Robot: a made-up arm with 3 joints. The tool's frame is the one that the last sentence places.
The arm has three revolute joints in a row. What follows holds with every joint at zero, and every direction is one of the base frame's.
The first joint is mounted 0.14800 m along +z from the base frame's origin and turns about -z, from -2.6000 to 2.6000 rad.
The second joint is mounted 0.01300 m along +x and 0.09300 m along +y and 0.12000 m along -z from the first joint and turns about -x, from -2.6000 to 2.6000 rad.
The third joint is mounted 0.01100 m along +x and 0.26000 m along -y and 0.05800 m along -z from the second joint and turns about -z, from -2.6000 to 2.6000 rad.
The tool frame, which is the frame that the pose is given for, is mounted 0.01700 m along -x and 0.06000 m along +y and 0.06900 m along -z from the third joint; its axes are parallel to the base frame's.
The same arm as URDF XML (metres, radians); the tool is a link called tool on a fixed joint. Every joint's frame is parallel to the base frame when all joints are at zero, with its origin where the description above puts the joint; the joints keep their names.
<robot name="arm">
<joint name="tool_fixed" type="fixed"><parent link="link3"/><child link="tool"/><origin xyz="-0.017 0.06 -0.069" rpy="0 0 0"/></joint>
<joint name="joint 3" type="revolute"><parent link="link2"/><child link="link3"/><origin xyz="0.011 -0.26 -0.058" rpy="0 0 0"/><axis xyz="0 0 -1"/><limit lower="-2.6" upper="2.6"/></joint>
<joint name="joint 2" type="revolute"><parent link="link1"/><child link="link2"/><origin xyz="0.013 0.093 -0.12" rpy="0 0 0"/><axis xyz="-1 0 0"/><limit lower="-2.6" upper="2.6"/></joint>
<joint name="joint 1" type="revolute"><parent link="base"/><child link="link1"/><origin xyz="0 0 0.148" rpy="0 0 0"/><axis xyz="0 0 -1"/><limit lower="-2.6" upper="2.6"/></joint>
<link name="base"/>
<link name="link1"/>
<link name="link2"/>
<link name="link3"/>
<link name="tool"/>
</robot>

